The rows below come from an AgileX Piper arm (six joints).
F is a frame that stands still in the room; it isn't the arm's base.
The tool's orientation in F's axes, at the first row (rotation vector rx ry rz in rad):
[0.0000, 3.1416, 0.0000]
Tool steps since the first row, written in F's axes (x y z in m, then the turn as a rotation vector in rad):
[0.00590, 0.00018, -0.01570, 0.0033, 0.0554, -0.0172]
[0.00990, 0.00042, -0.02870, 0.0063, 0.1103, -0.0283]
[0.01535, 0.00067, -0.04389, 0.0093, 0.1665, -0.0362]
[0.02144, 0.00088, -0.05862, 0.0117, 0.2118, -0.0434]
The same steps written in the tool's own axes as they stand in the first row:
[-0.00590, 0.00018, 0.01570, -0.0033, 0.0554, 0.0172]
[-0.00990, 0.00042, 0.02870, -0.0063, 0.1103, 0.0283]
[-0.01535, 0.00067, 0.04389, -0.0093, 0.1665, 0.0362]
[-0.02144, 0.00088, 0.05862, -0.0117, 0.2118, 0.0434]

